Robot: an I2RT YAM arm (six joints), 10 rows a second.
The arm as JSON. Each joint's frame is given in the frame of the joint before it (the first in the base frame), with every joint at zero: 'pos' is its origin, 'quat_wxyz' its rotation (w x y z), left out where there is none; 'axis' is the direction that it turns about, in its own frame. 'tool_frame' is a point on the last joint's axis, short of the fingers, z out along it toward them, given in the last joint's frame.
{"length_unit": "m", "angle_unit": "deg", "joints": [
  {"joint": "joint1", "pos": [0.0, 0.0, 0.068], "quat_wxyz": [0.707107, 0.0, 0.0, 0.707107], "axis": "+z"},
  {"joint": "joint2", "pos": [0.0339, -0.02, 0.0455], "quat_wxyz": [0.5, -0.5, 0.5, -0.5], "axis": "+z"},
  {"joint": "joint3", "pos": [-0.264, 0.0, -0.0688], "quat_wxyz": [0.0, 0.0, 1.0, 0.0], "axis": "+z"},
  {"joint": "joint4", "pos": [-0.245, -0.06, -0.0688], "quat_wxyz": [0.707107, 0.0, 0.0, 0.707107], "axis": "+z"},
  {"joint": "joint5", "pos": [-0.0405, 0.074, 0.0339], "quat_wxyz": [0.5, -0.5, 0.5, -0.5], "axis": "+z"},
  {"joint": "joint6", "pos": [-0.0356, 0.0, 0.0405], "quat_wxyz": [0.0, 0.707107, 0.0, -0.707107], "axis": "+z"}
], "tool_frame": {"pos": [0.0, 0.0, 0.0], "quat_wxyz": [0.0, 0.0, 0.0, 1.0]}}
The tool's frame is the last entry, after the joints.
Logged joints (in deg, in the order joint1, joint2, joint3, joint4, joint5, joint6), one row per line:
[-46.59 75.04 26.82 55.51 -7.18 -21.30]
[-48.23 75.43 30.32 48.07 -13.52 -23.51]
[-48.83 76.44 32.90 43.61 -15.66 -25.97]
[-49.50 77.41 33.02 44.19 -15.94 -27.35]
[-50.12 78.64 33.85 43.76 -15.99 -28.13]
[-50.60 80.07 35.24 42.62 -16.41 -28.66]
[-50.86 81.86 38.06 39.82 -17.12 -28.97]
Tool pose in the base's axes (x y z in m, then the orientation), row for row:
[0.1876 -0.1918 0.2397 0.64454 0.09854 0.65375 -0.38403]
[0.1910 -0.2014 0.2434 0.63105 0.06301 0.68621 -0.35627]
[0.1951 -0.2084 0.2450 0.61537 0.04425 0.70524 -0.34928]
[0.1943 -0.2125 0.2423 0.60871 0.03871 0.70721 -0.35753]
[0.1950 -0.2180 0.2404 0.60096 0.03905 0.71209 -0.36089]
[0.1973 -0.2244 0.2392 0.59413 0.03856 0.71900 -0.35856]
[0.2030 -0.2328 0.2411 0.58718 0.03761 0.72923 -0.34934]
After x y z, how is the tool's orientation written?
As a quaternion, w x y z.
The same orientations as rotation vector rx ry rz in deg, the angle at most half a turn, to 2 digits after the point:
[12.85 85.28 -50.10]
[8.26 90.00 -46.73]
[5.84 93.09 -46.10]
[5.12 93.60 -47.32]
[5.18 94.55 -47.92]
[5.13 95.73 -47.74]
[5.02 97.37 -46.65]

